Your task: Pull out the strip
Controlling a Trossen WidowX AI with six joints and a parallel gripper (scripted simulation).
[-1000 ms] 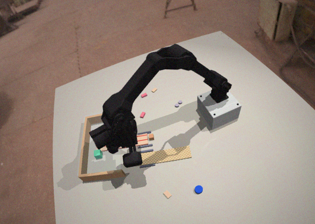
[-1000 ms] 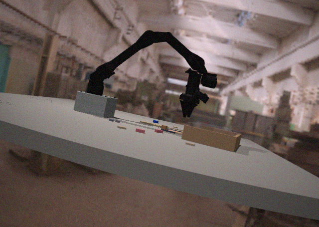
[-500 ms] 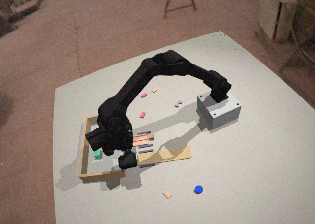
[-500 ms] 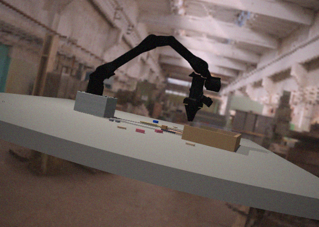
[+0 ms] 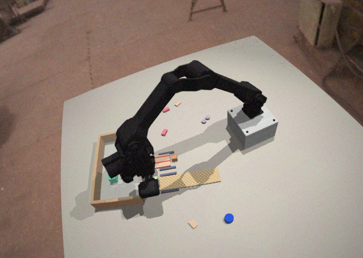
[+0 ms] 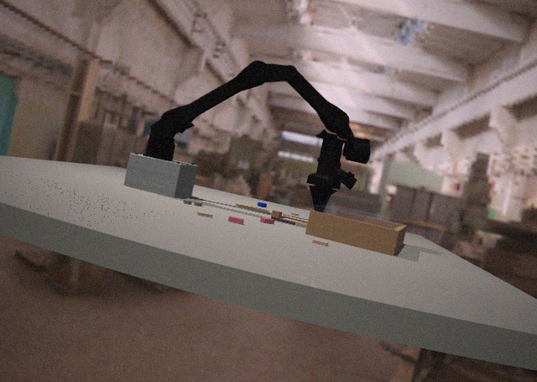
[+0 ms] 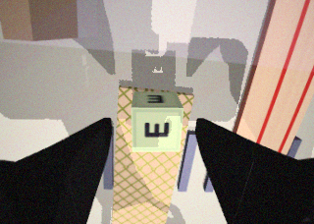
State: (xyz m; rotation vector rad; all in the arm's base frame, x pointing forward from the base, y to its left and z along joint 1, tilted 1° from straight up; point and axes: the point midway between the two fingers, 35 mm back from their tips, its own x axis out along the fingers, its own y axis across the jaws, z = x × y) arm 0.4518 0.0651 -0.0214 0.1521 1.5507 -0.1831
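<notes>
Right now the labelled cube is 10 mm below my gripper tip. From my gripper tip the other things lie so: tan tile: 190 mm to the left, 70 mm behind, 30 mm below; tan cross-hatched strip: 110 mm behind, 30 mm to the left, 30 mm below; orange block: 110 mm behind, 70 mm to the right, 20 mm below.
</notes>
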